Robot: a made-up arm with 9 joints. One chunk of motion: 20 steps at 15 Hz.
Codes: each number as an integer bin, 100 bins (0 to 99) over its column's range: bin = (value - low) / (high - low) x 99, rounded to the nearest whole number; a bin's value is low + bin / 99 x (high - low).
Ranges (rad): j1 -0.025..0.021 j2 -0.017..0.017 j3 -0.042..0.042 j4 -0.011..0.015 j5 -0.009..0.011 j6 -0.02..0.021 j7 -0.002..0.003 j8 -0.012..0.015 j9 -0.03..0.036
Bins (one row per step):
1: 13 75 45 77 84 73 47 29 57
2: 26 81 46 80 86 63 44 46 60
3: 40 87 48 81 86 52 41 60 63
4: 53 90 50 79 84 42 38 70 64
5: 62 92 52 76 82 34 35 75 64
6: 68 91 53 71 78 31 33 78 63
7: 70 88 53 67 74 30 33 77 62
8: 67 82 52 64 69 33 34 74 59
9: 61 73 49 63 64 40 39 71 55
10: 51 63 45 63 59 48 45 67 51
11: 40 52 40 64 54 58 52 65 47
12: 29 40 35 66 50 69 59 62 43
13: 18 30 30 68 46 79 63 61 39
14: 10 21 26 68 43 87 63 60 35
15: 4 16 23 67 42 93 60 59 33
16: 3 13 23 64 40 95 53 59 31
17: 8 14 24 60 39 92 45 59 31
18: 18 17 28 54 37 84 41 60 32
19: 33 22 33 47 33 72 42 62 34
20: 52 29 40 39 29 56 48 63 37
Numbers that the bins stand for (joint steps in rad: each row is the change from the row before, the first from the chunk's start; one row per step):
1: -0.01896 0.00876 -0.00382 0.00922 0.00797 0.01023 0.00037 -0.00409 0.00800
2: -0.01292 0.01082 -0.00297 0.01001 0.00837 0.00609 0.00022 0.00055 0.01000
3: -0.00641 0.01288 -0.00127 0.01027 0.00837 0.00154 0.00007 0.00436 0.01200
4: -0.00037 0.01391 0.00042 0.00975 0.00797 -0.00261 -0.00008 0.00709 0.01267
5: 0.00381 0.01460 0.00212 0.00896 0.00757 -0.00592 -0.00023 0.00845 0.01267
6: 0.00660 0.01425 0.00297 0.00765 0.00676 -0.00716 -0.00033 0.00927 0.01200
7: 0.00753 0.01322 0.00297 0.00660 0.00595 -0.00758 -0.00033 0.00900 0.01133
8: 0.00613 0.01116 0.00212 0.00581 0.00494 -0.00633 -0.00028 0.00818 0.00933
9: 0.00334 0.00807 -0.00042 0.00555 0.00393 -0.00343 -0.00003 0.00736 0.00667
10: -0.00130 0.00464 -0.00382 0.00555 0.00292 -0.00012 0.00027 0.00627 0.00400
11: -0.00641 0.00086 -0.00806 0.00581 0.00191 0.00402 0.00063 0.00573 0.00133
12: -0.01153 -0.00326 -0.01230 0.00633 0.00110 0.00858 0.00098 0.00491 -0.00133
13: -0.01664 -0.00670 -0.01655 0.00686 0.00029 0.01272 0.00118 0.00464 -0.00400
14: -0.02035 -0.00979 -0.01994 0.00686 -0.00031 0.01603 0.00118 0.00436 -0.00667
15: -0.02314 -0.01151 -0.02248 0.00660 -0.00052 0.01852 0.00103 0.00409 -0.00800
16: -0.02361 -0.01254 -0.02248 0.00581 -0.00092 0.01934 0.00068 0.00409 -0.00933
17: -0.02128 -0.01219 -0.02164 0.00476 -0.00112 0.01810 0.00027 0.00409 -0.00933
18: -0.01664 -0.01116 -0.01824 0.00318 -0.00153 0.01479 0.00007 0.00436 -0.00867
19: -0.00967 -0.00944 -0.01400 0.00134 -0.00233 0.00982 0.00012 0.00491 -0.00733
20: -0.00084 -0.00704 -0.00806 -0.00076 -0.00314 0.00319 0.00042 0.00518 -0.00533

